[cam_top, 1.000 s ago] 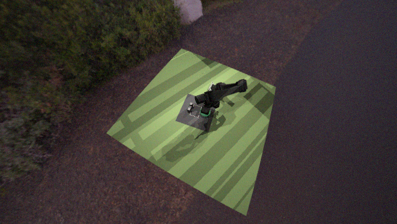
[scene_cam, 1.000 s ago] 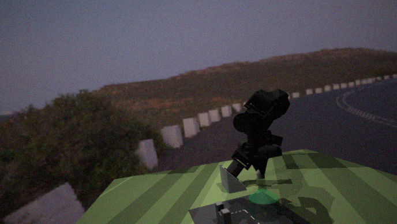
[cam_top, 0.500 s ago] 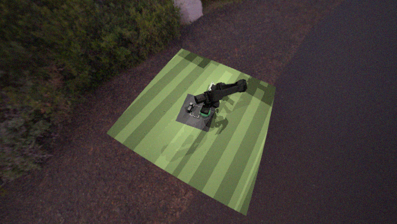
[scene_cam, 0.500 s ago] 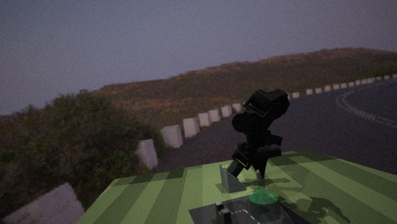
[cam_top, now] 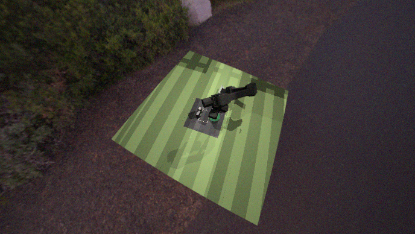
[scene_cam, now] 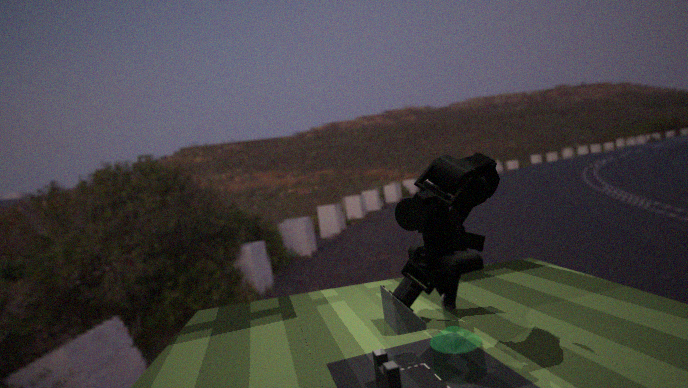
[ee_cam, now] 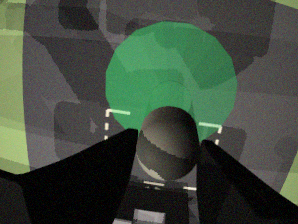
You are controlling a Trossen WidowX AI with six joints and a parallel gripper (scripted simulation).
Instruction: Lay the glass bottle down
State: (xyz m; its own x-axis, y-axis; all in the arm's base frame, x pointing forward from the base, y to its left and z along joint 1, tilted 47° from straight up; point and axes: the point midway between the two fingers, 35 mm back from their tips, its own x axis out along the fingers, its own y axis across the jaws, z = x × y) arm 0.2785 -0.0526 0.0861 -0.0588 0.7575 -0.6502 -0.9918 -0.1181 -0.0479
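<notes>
Right now the green glass bottle is 5 cm below my gripper tip. Round my gripper tip: dark grey mat (14 cm below, 7 cm to the right, 1 cm ahead).
</notes>
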